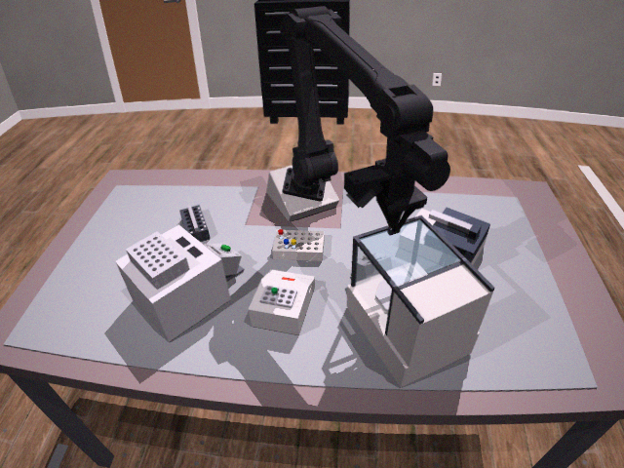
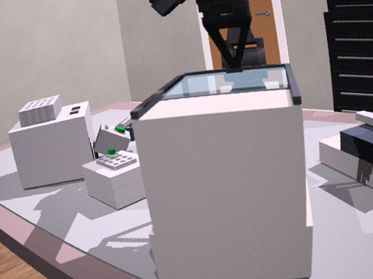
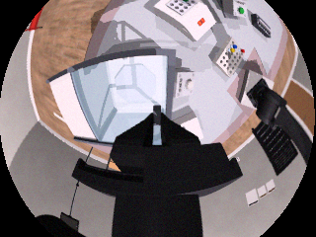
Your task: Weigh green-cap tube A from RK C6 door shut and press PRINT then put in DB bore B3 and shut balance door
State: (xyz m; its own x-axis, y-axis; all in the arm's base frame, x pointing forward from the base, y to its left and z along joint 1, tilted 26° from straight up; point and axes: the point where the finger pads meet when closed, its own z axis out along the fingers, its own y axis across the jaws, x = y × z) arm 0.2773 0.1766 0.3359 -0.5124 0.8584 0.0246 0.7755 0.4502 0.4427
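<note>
Right now my hand is 3 cm short of the glass door pane, 1 cm to the right of it and 1 cm above it. The rest, counted from my hand: dry block 23 cm to the right, 19 cm below, 5 cm ahead; then spectrophotometer 21 cm behind, 16 cm below, 15 cm to the left; then tube rack RK 23 cm to the right, 21 cm below, 15 cm behind.
</note>
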